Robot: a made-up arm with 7 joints.
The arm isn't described. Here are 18 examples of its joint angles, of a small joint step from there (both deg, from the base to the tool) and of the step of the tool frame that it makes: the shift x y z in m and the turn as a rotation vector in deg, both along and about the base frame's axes.
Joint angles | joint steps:
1: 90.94 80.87 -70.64 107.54 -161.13 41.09 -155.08 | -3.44 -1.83 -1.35 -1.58 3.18 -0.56 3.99
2: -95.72 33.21 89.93 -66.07 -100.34 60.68 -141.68 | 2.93 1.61 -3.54 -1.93 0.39 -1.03 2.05
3: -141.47 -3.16 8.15 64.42 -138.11 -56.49 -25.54 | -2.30 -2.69 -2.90 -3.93 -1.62 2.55 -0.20
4: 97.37 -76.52 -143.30 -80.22 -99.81 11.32 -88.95 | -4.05 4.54 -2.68 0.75 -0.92 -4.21 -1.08
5: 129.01 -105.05 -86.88 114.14 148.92 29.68 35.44 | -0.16 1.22 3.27 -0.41 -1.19 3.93 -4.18
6: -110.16 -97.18 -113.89 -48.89 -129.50 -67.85 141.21 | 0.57 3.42 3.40 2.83 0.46 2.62 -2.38
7: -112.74 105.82 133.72 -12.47 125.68 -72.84 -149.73 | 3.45 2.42 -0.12 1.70 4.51 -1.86 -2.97
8: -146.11 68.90 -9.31 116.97 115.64 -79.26 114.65 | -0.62 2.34 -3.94 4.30 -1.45 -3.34 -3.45
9: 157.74 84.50 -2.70 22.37 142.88 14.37 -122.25 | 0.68 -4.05 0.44 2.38 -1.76 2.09 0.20
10: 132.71 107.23 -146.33 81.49 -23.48 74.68 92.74 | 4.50 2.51 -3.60 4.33 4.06 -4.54 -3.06
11: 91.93 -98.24 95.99 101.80 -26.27 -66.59 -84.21 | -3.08 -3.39 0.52 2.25 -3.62 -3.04 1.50
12: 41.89 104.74 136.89 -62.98 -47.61 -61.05 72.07 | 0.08 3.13 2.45 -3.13 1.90 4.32 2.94
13: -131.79 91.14 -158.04 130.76 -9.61 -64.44 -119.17 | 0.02 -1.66 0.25 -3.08 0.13 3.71 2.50
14: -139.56 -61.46 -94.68 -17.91 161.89 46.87 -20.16 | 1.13 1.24 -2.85 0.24 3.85 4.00 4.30
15: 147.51 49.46 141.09 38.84 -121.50 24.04 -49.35 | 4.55 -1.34 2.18 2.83 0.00 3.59 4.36
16: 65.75 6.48 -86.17 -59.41 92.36 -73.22 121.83 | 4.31 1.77 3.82 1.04 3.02 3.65 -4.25
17: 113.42 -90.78 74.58 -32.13 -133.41 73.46 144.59 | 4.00 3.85 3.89 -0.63 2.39 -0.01 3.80
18: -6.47 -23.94 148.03 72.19 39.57 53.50 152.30 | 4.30 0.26 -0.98 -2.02 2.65 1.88 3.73
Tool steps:
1: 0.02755 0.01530 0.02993 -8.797 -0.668 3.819
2: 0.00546 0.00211 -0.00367 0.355 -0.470 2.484
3: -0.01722 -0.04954 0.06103 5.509 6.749 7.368
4: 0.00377 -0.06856 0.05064 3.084 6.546 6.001
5: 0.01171 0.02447 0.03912 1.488 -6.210 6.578
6: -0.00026 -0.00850 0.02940 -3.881 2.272 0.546
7: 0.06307 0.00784 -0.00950 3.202 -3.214 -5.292
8: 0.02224 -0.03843 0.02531 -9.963 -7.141 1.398
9: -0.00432 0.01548 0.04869 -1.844 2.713 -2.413
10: -0.04165 0.03197 0.00687 1.188 1.006 -5.684
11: -0.01448 -0.06758 -0.03667 -5.812 -3.708 3.693
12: -0.04466 0.03163 -0.05090 -3.401 3.366 2.081
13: -0.00726 -0.00242 0.01913 2.893 1.691 -1.502
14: -0.02228 -0.00030 0.01893 -7.169 -3.779 -0.430
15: 0.03387 0.06920 0.01196 1.740 -0.967 -9.215
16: 0.01284 0.03558 0.02734 3.539 6.379 -5.049
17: 0.04376 -0.05049 0.08174 -3.023 -4.601 -6.420
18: -0.02229 0.05369 0.02131 4.151 2.038 -1.931
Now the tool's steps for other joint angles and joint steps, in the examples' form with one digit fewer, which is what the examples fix.
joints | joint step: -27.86 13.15 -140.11 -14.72 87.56 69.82 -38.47 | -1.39 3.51 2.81 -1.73 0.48 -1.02 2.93
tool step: 0.0610 0.0174 -0.0303 -2.26 1.43 -2.99
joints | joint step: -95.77 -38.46 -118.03 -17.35 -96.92 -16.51 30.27 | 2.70 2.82 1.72 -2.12 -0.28 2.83 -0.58
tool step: 0.0039 0.0398 0.0199 -1.73 3.89 -1.93
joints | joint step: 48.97 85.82 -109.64 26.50 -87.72 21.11 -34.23 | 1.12 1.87 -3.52 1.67 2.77 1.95 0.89
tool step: -0.0088 -0.0055 -0.0045 -0.60 -2.11 -0.93
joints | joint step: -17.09 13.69 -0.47 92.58 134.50 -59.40 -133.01 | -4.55 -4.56 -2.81 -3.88 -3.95 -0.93 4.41
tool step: -0.0322 0.0699 0.0838 6.46 -8.93 10.08
